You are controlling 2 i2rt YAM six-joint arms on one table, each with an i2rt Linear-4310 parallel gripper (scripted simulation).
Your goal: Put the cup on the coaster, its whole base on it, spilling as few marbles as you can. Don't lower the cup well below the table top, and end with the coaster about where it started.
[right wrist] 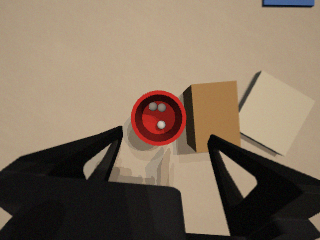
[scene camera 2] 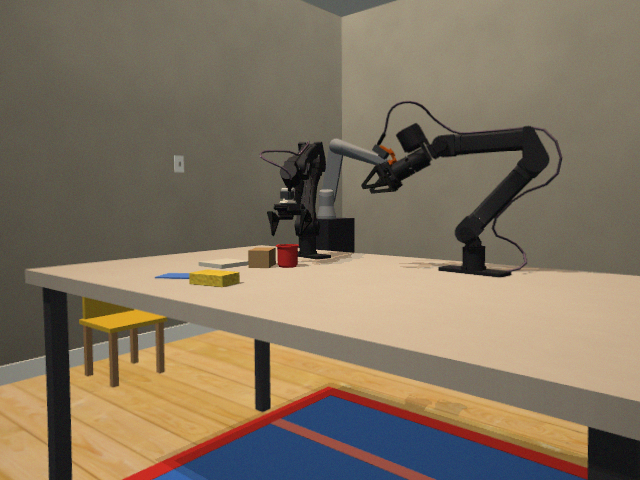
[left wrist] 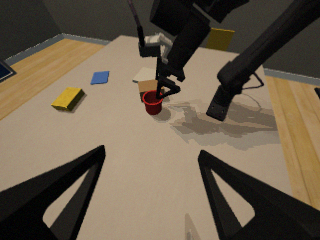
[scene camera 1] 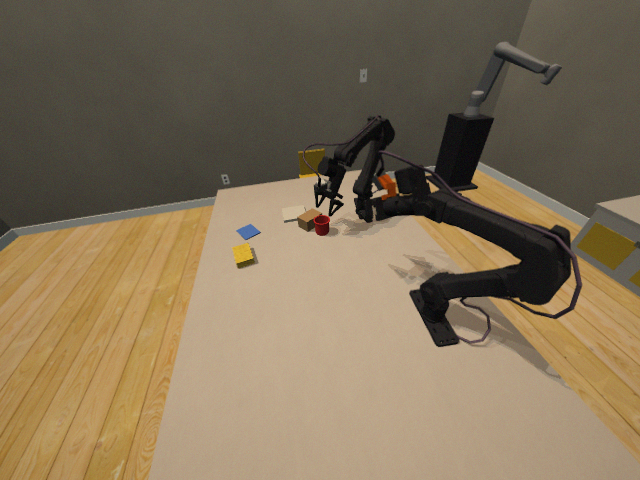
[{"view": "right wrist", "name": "my right gripper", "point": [166, 134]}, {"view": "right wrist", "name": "red cup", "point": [144, 121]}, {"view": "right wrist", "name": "coaster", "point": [271, 113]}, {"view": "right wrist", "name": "brown box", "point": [211, 108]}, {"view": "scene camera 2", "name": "my left gripper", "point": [366, 189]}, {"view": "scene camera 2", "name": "my right gripper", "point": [286, 235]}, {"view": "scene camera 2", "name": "yellow sponge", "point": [216, 278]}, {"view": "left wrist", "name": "my left gripper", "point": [154, 152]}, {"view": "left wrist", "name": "my right gripper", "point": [157, 88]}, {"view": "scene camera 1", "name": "my left gripper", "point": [366, 208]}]
